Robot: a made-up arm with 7 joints. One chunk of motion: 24 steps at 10 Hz.
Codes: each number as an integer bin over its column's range. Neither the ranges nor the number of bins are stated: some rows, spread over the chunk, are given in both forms.
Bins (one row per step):
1: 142 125 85 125 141 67 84
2: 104 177 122 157 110 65 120
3: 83 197 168 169 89 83 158
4: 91 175 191 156 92 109 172
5: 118 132 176 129 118 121 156
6: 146 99 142 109 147 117 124
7: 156 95 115 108 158 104 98
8: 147 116 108 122 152 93 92
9: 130 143 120 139 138 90 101
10: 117 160 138 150 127 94 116
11: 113 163 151 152 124 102 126
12: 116 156 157 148 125 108 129
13: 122 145 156 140 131 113 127
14: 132 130 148 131 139 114 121
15: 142 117 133 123 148 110 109
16: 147 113 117 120 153 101 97
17: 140 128 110 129 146 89 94
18: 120 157 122 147 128 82 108
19: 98 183 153 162 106 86 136
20: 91 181 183 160 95 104 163
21: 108 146 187 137 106 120 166
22: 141 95 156 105 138 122 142
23: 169 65 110 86 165 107 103
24: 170 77 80 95 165 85 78
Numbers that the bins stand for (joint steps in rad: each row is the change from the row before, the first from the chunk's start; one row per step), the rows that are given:
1: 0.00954 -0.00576 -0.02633 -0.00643 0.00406 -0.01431 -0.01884
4: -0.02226 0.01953 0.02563 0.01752 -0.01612 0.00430 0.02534
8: 0.01266 -0.01032 -0.01506 -0.00875 0.00859 -0.00279 -0.01482
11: -0.00854 0.01346 0.00602 0.01443 -0.00294 0.00120 0.00225
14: 0.00331 -0.00324 0.00455 -0.00180 0.00324 0.00652 -0.00026
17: 0.00829 -0.00425 -0.01408 -0.00334 0.00612 -0.00456 -0.01382
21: -0.01166 0.00486 0.02367 0.00284 -0.01035 0.00918 0.02233
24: 0.02700 -0.03005 -0.02878 -0.02961 0.01394 -0.00633 -0.02185
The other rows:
2: -0.01415 0.02054 -0.00820 0.01829 -0.00871 -0.01520 -0.00076
3: -0.02725 0.03066 0.01435 0.02756 -0.01735 -0.00722 0.01831
5: -0.00542 -0.00222 0.01827 -0.00334 -0.00541 0.00962 0.01731
6: 0.01204 -0.01892 0.00161 -0.01879 0.00653 0.00785 0.00124
7: 0.01827 -0.02094 -0.01163 -0.01956 0.01106 0.00209 -0.01181
9: 0.00206 0.00334 -0.00918 0.00438 0.00282 -0.00412 -0.01030
10: -0.00605 0.01194 -0.00035 0.01288 -0.00171 -0.00235 -0.00277
12: -0.00667 0.00992 0.00896 0.01134 -0.00253 0.00386 0.00375
13: -0.00293 0.00435 0.00847 0.00516 -0.00006 0.00607 0.00275
15: 0.00954 -0.00981 -0.00280 -0.00798 0.00694 0.00475 -0.00629
16: 0.01266 -0.01184 -0.01065 -0.01029 0.00900 0.00076 -0.01231
18: -0.00418 0.01042 -0.00820 0.01056 -0.00129 -0.00766 -0.00679
19: -0.01789 0.02358 0.00700 0.02215 -0.01035 -0.00589 0.00727
20: -0.02226 0.02256 0.02171 0.02061 -0.01488 0.00209 0.02082
22: 0.00892 -0.02094 0.00847 -0.02188 0.00282 0.01006 0.01028
23: 0.02638 -0.03612 -0.01408 -0.03656 0.01394 0.00342 -0.00930

